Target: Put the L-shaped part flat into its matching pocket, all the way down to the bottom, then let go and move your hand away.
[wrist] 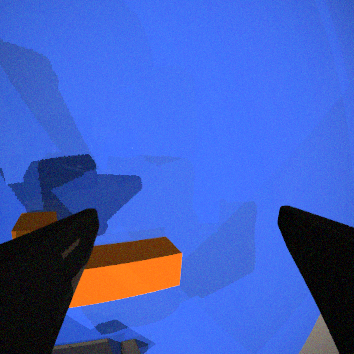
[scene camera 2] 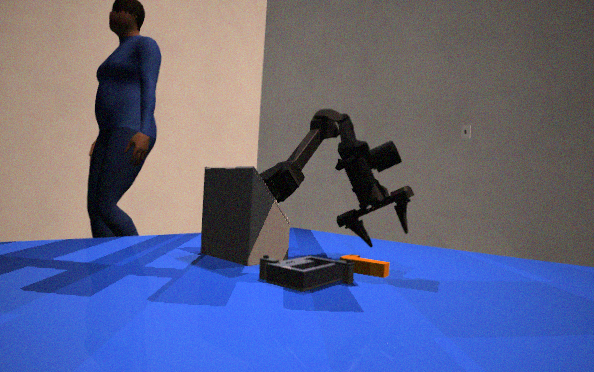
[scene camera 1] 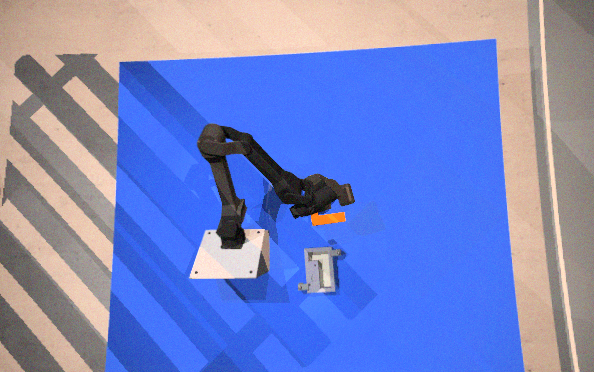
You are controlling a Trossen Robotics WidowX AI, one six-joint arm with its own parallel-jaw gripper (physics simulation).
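Pixels of known places: gripper, fingertip midpoint: (wrist: 189,217) (scene camera 2: 389,240); arm's base at its link origin: (scene camera 2: 257,206) (scene camera 1: 233,241).
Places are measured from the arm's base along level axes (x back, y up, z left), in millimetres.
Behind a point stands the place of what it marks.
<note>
The orange L-shaped part (scene camera 1: 328,219) @(z 75, x -289, y -101 mm) (scene camera 2: 372,267) @(z 66, x -318, y -112 mm) (wrist: 130,285) @(z 74, x -304, y -100 mm) lies on the blue surface. In the wrist view the left finger covers its middle, and its short leg shows left of that finger. The grey fixture (scene camera 1: 334,272) @(z -94, x -306, y -95 mm) (scene camera 2: 285,277) @(z -156, x -271, y -112 mm) (wrist: 85,347) @(z -15, x -278, y -122 mm) with a pale-floored pocket (scene camera 1: 327,270) @(z -91, x -286, y -126 mm) stands apart from the part, below it in scene camera 1; the pocket is empty. My gripper (scene camera 2: 388,239) @(z 143, x -311, y -58 mm) (wrist: 189,217) @(z 143, x -311, y -58 mm) is wide open and empty, above the surface and the part. In the wrist view the part's long leg reaches partway into the gap from the left finger.
The arm's base block (scene camera 1: 230,260) @(z -54, x -8, y 54 mm) (scene camera 2: 227,215) @(z -102, x -11, y -22 mm) stands left of the fixture. The fixture has small lugs (scene camera 1: 338,253) @(z -33, x -322, y -82 mm) (scene camera 1: 303,287) @(z -143, x -211, y -90 mm) on opposite sides. The blue mat (scene camera 1: 425,150) @(z 309, x -605, y -131 mm) lies under everything. A person (scene camera 2: 127,85) in blue stands behind it at the left in scene camera 2.
</note>
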